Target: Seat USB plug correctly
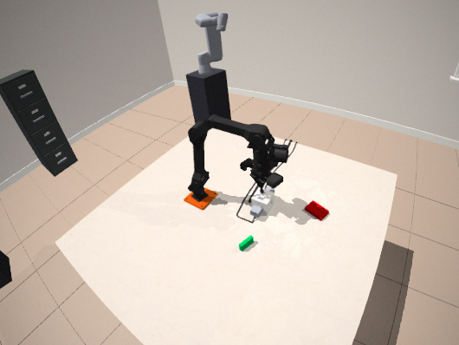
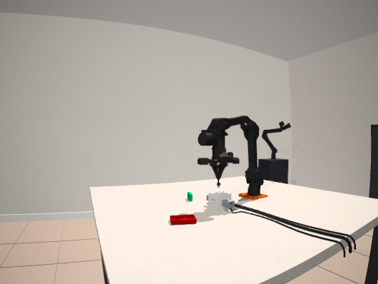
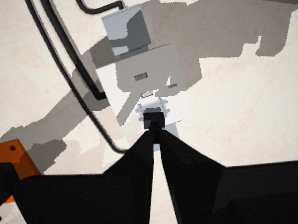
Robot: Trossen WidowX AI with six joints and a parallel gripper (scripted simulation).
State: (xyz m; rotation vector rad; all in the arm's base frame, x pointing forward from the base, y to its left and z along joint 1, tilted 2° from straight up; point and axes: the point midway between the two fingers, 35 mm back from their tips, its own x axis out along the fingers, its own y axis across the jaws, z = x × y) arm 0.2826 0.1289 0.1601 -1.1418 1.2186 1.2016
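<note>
My gripper tip is 2 cm above the black USB plug. Round my gripper tip: red block 20 cm ahead, 14 cm to the left, 13 cm below; then green block 19 cm to the right, 12 cm below, 8 cm ahead.
</note>
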